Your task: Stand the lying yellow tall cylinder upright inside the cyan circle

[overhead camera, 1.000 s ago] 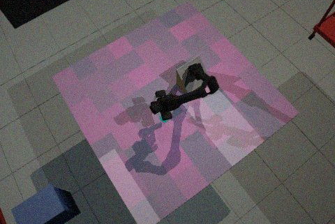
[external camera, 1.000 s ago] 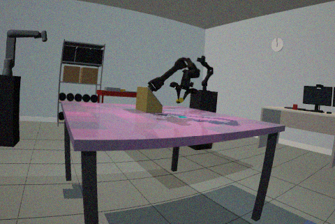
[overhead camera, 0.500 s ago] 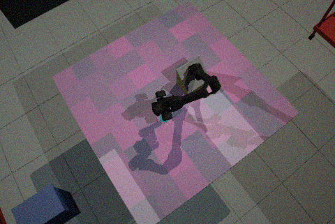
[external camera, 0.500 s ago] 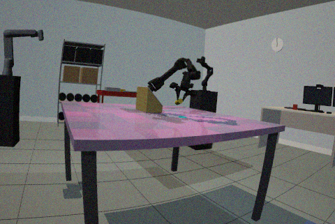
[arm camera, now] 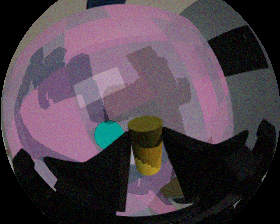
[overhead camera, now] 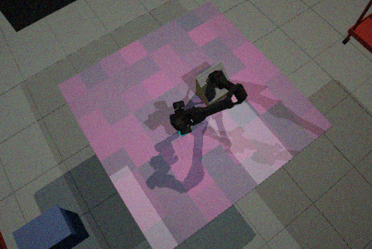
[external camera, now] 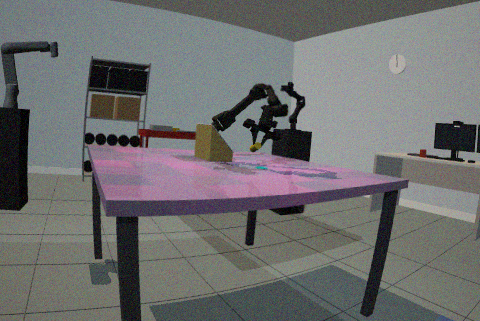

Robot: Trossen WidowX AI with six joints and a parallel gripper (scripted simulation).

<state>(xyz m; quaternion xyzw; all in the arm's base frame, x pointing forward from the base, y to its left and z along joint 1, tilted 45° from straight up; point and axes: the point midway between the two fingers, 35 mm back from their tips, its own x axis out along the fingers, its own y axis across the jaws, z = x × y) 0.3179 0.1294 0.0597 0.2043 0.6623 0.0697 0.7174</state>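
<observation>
My gripper tip is 1 cm past the cyan circle, 4 cm to the right of it and 10 cm above it. Also, from my gripper tip: yellow tall cylinder 2 cm behind, 1 cm below.
</observation>
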